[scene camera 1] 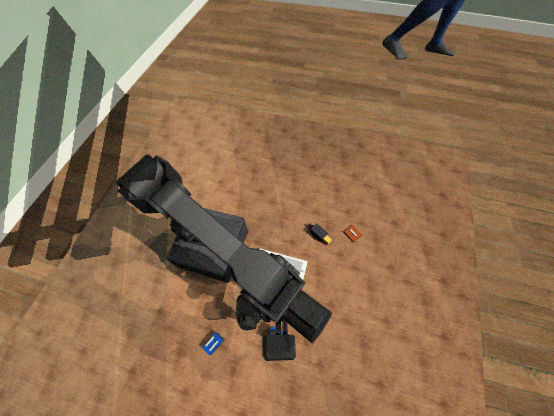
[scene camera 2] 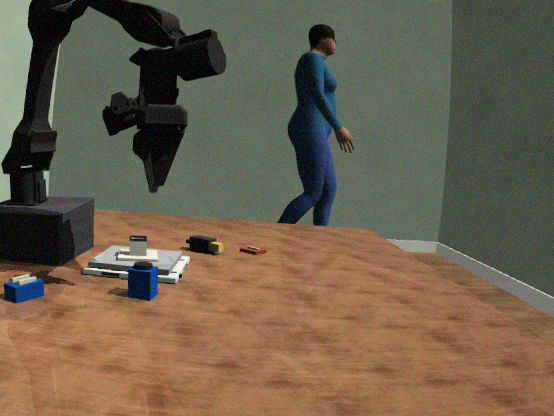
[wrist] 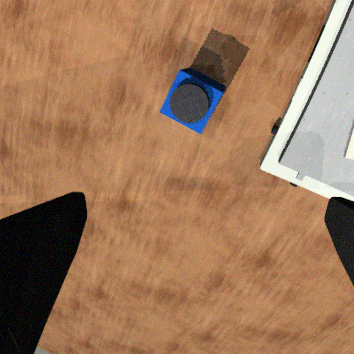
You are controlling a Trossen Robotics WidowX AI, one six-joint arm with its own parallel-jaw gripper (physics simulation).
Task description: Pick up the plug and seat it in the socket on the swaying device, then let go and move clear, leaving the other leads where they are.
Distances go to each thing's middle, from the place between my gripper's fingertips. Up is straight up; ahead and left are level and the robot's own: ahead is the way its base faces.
Labels:
Right now the device [scene camera 2: 115,261] is 50 mm behind my hand, 120 mm to the left of it and 120 mm below it.

